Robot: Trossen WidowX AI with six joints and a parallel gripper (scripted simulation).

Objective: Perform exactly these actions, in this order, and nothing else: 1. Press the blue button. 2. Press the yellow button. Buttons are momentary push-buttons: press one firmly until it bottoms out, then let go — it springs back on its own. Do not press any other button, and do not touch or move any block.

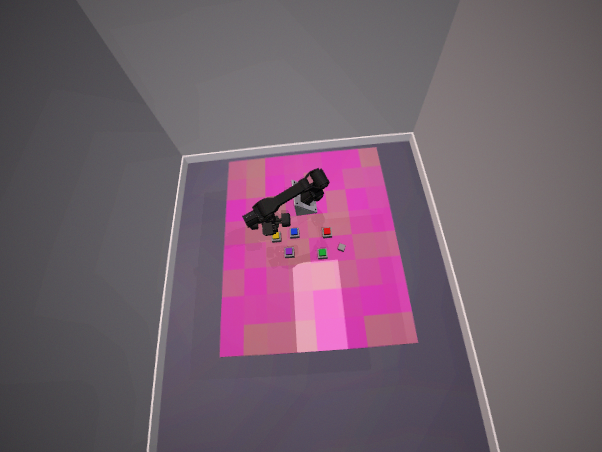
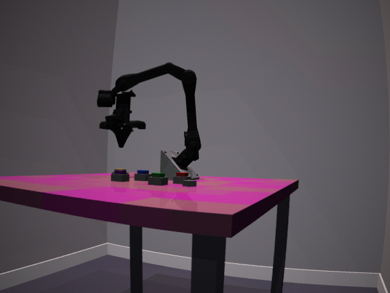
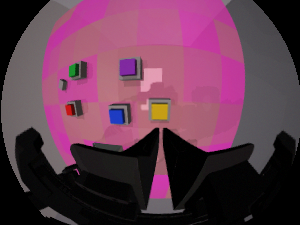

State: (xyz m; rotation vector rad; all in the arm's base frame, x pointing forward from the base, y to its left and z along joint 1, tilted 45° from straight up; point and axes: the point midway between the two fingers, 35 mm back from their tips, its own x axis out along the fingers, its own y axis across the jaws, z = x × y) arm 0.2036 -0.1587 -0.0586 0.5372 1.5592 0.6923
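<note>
My gripper tip is 90 mm above the yellow button. Also, from my gripper tip: purple button (90 mm ahead, 70 mm to the left, 90 mm below); then green button (100 mm ahead, 240 mm to the left, 90 mm below); then blue button (20 mm behind, 90 mm to the left, 90 mm below).
</note>
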